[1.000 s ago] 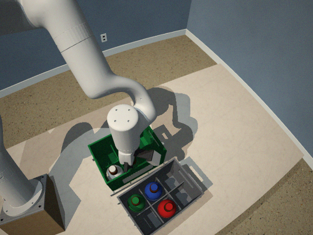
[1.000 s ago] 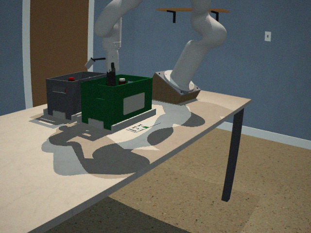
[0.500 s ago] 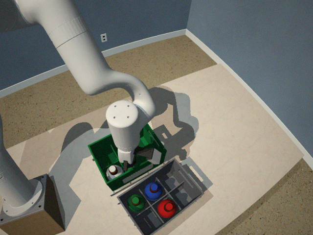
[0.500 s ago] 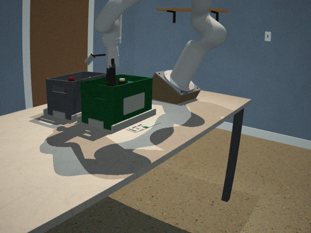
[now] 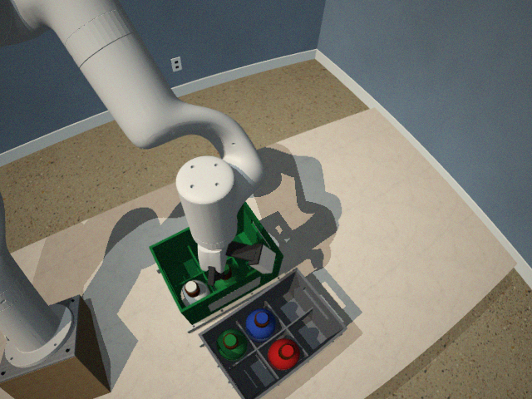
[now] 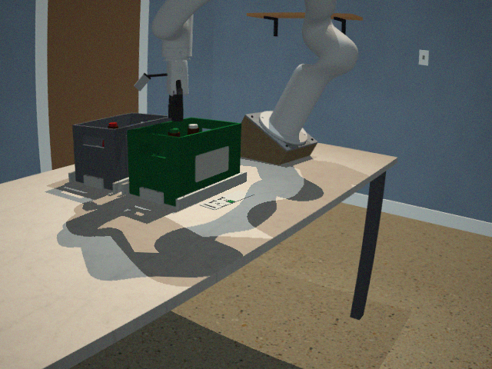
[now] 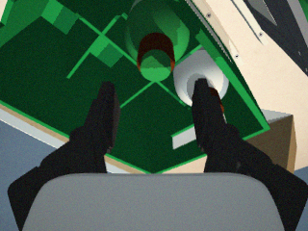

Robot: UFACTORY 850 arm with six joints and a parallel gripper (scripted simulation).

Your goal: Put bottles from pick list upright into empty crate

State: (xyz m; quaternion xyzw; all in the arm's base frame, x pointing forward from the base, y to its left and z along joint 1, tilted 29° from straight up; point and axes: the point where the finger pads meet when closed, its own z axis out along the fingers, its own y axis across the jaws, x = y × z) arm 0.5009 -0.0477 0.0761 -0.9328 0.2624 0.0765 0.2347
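Right now the green crate is 12 cm below my hand and 4 cm to the left of it. Also, from my hand: whitish bottle (12 cm below, 8 cm behind, 2 cm to the right); then blue bottle (14 cm to the right, 12 cm below, 4 cm ahead); then green bottle (17 cm to the right, 12 cm below, 4 cm behind).
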